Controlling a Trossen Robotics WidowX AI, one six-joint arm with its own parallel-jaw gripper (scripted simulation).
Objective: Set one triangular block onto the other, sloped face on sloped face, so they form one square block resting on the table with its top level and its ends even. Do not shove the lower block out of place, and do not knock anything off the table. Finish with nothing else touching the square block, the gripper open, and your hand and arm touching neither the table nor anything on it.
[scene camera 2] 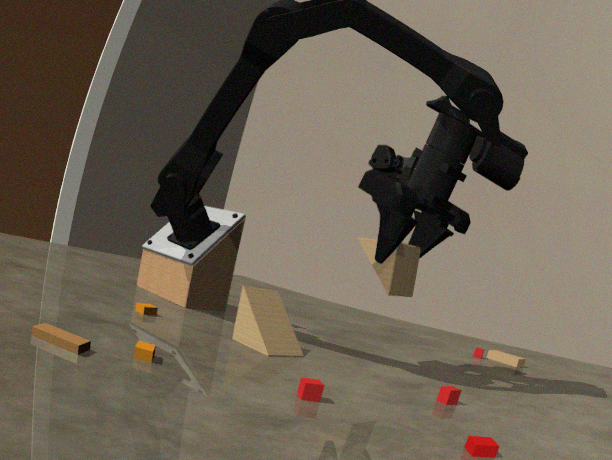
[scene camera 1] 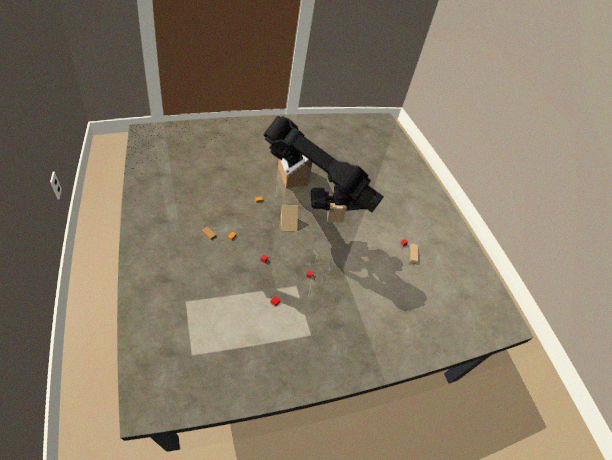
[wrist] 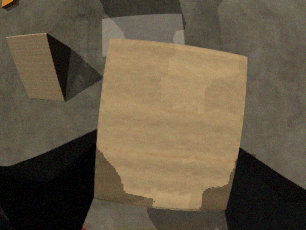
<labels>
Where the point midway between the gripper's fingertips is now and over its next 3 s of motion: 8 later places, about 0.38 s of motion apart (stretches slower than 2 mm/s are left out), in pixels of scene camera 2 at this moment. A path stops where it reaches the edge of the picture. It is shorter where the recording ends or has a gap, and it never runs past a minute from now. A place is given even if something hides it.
The gripper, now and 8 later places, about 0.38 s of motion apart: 391, 264; 382, 249; 364, 232; 341, 216; 326, 244; 309, 276; 293, 297; 290, 302; 290, 304
</labels>
